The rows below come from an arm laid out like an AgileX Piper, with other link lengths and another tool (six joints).
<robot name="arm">
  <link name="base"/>
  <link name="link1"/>
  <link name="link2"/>
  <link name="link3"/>
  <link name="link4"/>
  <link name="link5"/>
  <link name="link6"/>
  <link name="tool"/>
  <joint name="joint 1" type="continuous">
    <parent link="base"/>
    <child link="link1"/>
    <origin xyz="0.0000 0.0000 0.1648"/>
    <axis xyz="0 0 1"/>
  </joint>
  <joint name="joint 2" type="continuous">
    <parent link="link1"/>
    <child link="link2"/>
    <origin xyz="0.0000 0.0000 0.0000"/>
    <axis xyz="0 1 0"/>
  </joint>
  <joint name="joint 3" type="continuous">
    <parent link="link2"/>
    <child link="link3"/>
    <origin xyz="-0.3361 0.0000 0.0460"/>
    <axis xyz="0 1 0"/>
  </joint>
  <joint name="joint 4" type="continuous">
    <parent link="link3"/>
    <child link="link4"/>
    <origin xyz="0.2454 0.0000 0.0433"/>
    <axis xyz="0.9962 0 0.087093"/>
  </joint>
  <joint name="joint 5" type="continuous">
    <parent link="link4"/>
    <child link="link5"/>
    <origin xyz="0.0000 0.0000 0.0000"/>
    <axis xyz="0 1 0"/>
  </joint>
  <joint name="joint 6" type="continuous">
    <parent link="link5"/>
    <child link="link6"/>
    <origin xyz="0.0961 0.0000 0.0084"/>
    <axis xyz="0.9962 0 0.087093"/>
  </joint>
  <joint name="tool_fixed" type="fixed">
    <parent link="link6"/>
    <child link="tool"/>
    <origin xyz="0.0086 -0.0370 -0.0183" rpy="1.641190 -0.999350 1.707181"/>
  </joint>
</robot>
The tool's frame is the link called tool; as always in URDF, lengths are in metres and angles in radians. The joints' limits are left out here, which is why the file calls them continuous.
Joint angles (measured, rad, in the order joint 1, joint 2, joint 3, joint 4, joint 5, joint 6), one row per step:
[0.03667 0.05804 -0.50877 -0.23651 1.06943 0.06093]
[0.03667 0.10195 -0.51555 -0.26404 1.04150 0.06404]
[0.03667 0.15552 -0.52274 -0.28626 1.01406 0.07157]
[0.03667 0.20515 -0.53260 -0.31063 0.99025 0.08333]
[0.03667 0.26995 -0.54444 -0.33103 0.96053 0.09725]
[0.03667 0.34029 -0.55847 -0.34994 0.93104 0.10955]
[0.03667 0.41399 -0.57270 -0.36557 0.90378 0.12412]
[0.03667 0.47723 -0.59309 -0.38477 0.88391 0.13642]
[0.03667 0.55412 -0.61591 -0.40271 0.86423 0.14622]
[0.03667 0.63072 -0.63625 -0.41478 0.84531 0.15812]
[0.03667 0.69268 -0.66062 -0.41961 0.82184 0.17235]
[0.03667 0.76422 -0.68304 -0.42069 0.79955 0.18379]
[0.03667 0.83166 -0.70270 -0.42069 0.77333 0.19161]
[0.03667 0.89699 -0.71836 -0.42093 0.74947 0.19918]
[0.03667 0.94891 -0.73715 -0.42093 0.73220 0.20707]
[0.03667 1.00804 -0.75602 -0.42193 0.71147 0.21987]
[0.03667 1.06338 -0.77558 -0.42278 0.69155 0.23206]
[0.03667 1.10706 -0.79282 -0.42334 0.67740 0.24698]
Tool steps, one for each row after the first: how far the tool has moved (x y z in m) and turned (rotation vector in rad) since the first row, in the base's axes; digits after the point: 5 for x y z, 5 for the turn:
[0.00743 -0.00189 0.00774 -0.02503 0.00849 -0.00917]
[0.01687 -0.00308 0.01526 -0.04258 0.02609 -0.01634]
[0.02563 -0.00437 0.02266 -0.05839 0.03969 -0.02609]
[0.03804 -0.00501 0.03067 -0.07037 0.06042 -0.03194]
[0.05220 -0.00541 0.03851 -0.08279 0.08509 -0.03485]
[0.06766 -0.00543 0.04493 -0.09044 0.11472 -0.03702]
[0.08114 -0.00589 0.05211 -0.10218 0.13512 -0.04092]
[0.09824 -0.00610 0.05863 -0.11554 0.16748 -0.04157]
[0.11601 -0.00579 0.06254 -0.12164 0.20256 -0.04124]
[0.13174 -0.00488 0.06698 -0.11765 0.21464 -0.03985]
[0.14997 -0.00365 0.06872 -0.11260 0.24023 -0.03601]
[0.16799 -0.00229 0.06891 -0.10890 0.26173 -0.02869]
[0.18530 -0.00101 0.06678 -0.10534 0.28745 -0.02210]
[0.19944 0.00003 0.06598 -0.10034 0.30280 -0.01896]
[0.21546 0.00125 0.06334 -0.09258 0.32105 -0.01733]
[0.23073 0.00243 0.06051 -0.08475 0.33580 -0.01594]
[0.24272 0.00342 0.05794 -0.07429 0.34609 -0.01888]

